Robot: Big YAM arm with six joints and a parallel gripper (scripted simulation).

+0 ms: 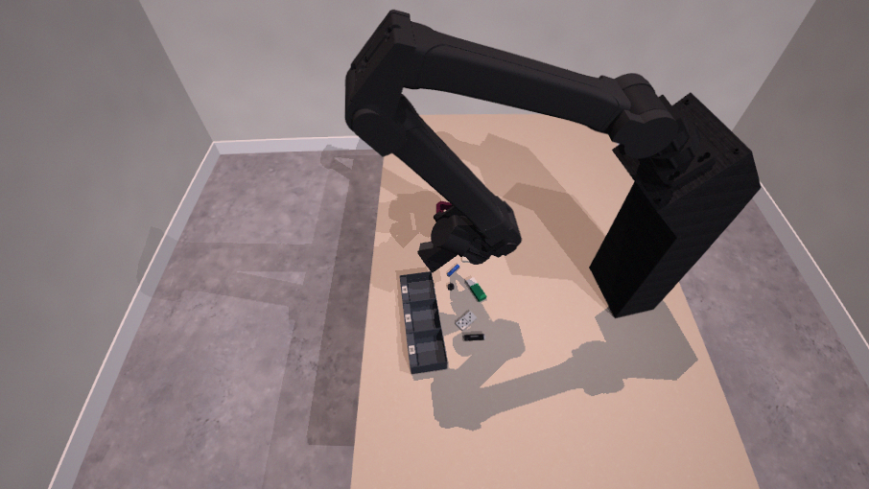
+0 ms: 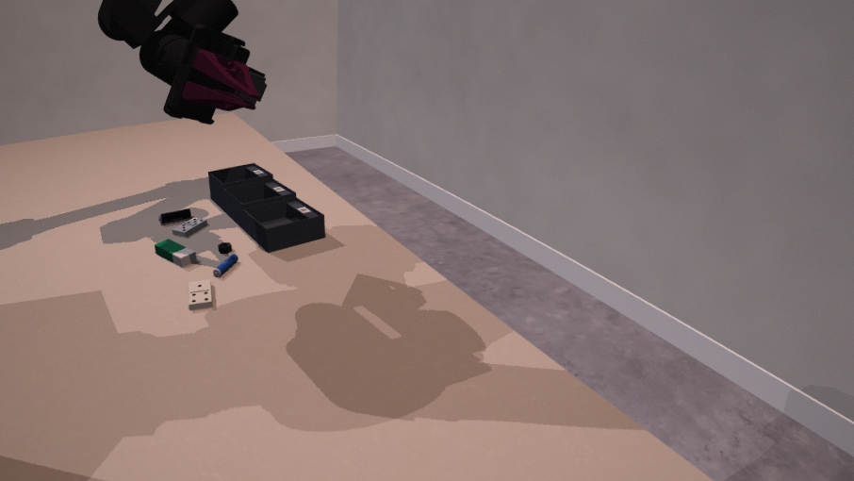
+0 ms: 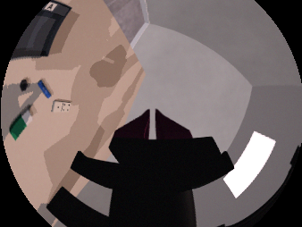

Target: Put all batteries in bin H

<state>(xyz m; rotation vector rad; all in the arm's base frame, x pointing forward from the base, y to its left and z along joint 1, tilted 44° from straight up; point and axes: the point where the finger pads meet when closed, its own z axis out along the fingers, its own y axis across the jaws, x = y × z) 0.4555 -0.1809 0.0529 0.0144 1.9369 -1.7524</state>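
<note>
Right now my hand is 80 mm short of the three joined black bins, 190 mm to the right of it and 180 mm above it. Also, from my hand: blue battery (30 mm behind, 50 mm to the left, 200 mm below); then black button cell (10 mm behind, 100 mm to the left, 200 mm below); then white domino (70 mm behind, 200 mm below).
</note>
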